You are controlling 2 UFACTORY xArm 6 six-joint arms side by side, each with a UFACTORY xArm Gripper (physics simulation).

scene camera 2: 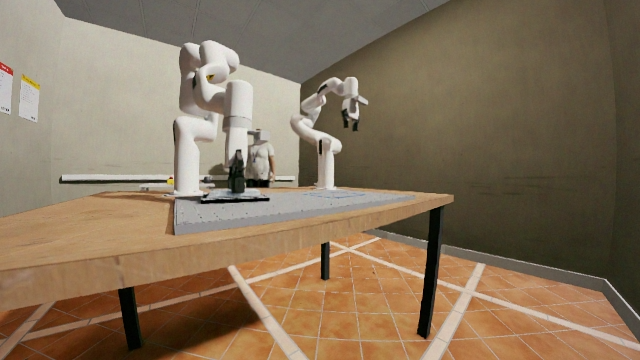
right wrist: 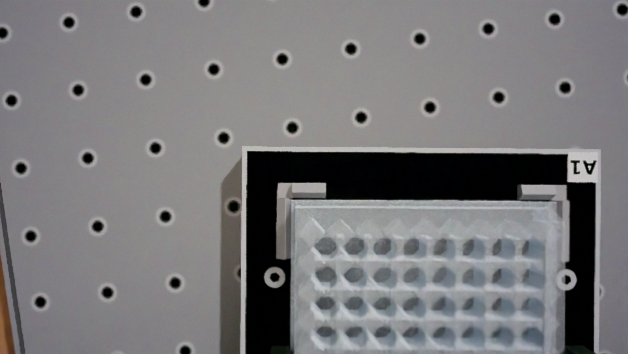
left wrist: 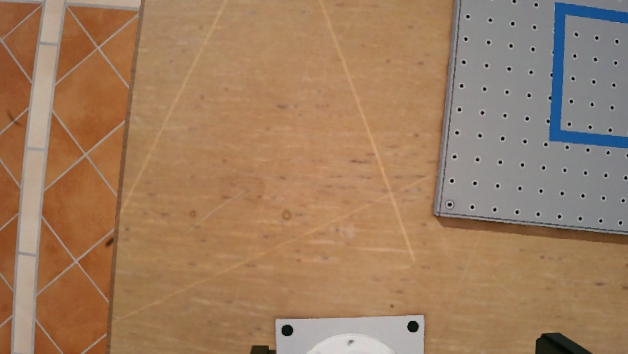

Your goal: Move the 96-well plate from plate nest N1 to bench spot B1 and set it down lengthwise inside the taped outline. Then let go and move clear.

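Pixels of known places: left gripper, fingertip midpoint: (scene camera 2: 350, 129); right gripper, fingertip midpoint: (scene camera 2: 235, 191); left arm's base at its link origin: (scene camera 2: 325, 189); right arm's base at its link origin: (scene camera 2: 186, 193).
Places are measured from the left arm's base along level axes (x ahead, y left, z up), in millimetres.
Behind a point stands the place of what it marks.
Note:
The translucent 96-well plate (scene camera 2: 216, 193) @[x 287, y -717, z 35 mm] (right wrist: 430, 290) @[x 270, y -626, z 39 mm] sits level in plate nest N1 (scene camera 2: 235, 200) @[x 317, y -682, z 19 mm] (right wrist: 420, 170) @[x 280, y -590, z 25 mm], a black base with pale corner guides and an "A1" label. My right gripper (scene camera 2: 237, 190) @[x 261, y -657, z 34 mm] (right wrist: 430, 350) @[x 261, y -657, z 34 mm] points straight down over the nest. Its dark fingertips show at the bottom of the right wrist view, against the two long sides of the plate, and it looks shut on the plate. My left gripper (scene camera 2: 350, 128) @[x 169, y 13, z 339 mm] (left wrist: 405, 347) @[x 169, y 13, z 339 mm] is open and empty, high above the table. The blue taped outline (left wrist: 557, 75) @[x 337, y -228, z 13 mm] of bench spot B1 lies on the grey board; part of it shows in the left wrist view.
The perforated grey board (scene camera 2: 300, 212) @[x 498, y -633, z 12 mm] (left wrist: 500, 165) @[x 241, y -161, z 13 mm] (right wrist: 125, 185) @[x 179, y -567, z 13 mm] bears the nest and the outline and lies on the wooden table (scene camera 2: 100, 225) @[x 357, y -925, z 0 mm] (left wrist: 280, 150) @[x 260, y 71, z 0 mm]. The left arm's base plate (left wrist: 350, 325) @[x 72, y 0, z 1 mm] is bolted at the table's back. A person (scene camera 2: 260, 160) stands behind the table.

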